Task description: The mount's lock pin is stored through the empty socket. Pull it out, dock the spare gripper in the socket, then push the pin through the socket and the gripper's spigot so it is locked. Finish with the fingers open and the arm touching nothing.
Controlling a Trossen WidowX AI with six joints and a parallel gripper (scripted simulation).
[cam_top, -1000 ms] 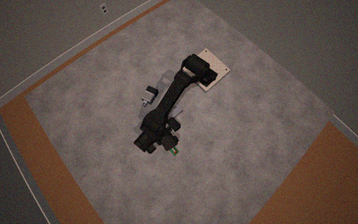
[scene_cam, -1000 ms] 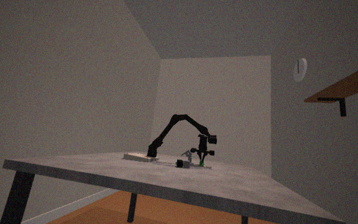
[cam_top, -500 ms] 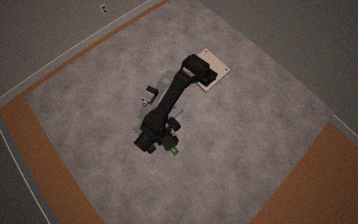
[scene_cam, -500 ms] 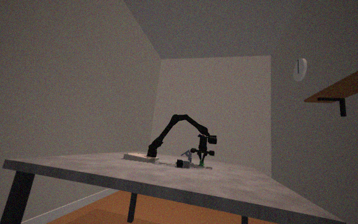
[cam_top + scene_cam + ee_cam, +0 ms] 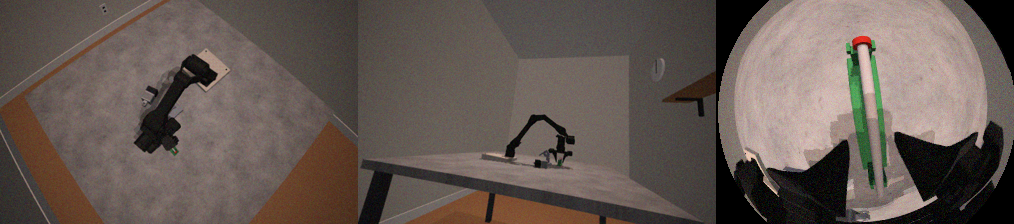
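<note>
Right now my gripper tip is 2 cm to the right of the green holder. The rest, counted from my gripper tip: spare gripper 23 cm to the right, 10 cm behind; grey mount 11 cm behind, 9 cm to the right, 3 cm above.
</note>
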